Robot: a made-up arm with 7 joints.
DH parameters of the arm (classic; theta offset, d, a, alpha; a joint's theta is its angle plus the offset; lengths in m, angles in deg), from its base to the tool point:
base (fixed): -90 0.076 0 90
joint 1: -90 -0.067 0.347 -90
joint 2: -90 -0.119 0.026 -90
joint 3: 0 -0.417 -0.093 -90
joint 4: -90 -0.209 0.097 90
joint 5: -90 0.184 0.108 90
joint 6: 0 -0.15 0.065 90
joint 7: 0 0.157 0.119 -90
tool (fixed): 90 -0.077 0 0
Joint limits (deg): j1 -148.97..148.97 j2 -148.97..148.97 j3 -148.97..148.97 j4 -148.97..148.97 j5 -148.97..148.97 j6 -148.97..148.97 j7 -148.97..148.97
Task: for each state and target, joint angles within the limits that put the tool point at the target. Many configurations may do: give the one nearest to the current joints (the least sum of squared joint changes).
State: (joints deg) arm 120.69 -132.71 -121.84 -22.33 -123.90 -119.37 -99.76
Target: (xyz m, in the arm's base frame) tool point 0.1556 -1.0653 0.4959
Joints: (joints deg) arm 140.34 -146.46 -107.32 -30.18 -125.09 -120.80 -96.55
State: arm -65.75 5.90 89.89 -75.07 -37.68 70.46 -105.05
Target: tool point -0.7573 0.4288 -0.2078
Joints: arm -61.06 50.49 102.36 -78.71 -34.50 81.49 -89.44
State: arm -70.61 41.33 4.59 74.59 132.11 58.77 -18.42
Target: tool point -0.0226 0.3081 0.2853
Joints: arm -65.44 42.29 8.22 74.11 136.78 55.77 -21.57
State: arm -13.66 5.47 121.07 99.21 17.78 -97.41 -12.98
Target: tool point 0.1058 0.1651 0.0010
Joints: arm 0.93 5.13 129.57 78.92 42.31 -116.89 -12.55
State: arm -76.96 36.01 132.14 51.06 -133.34 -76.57 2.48
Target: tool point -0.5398 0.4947 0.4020
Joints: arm -93.09 64.57 133.49 48.68 -128.28 -71.02 -14.80
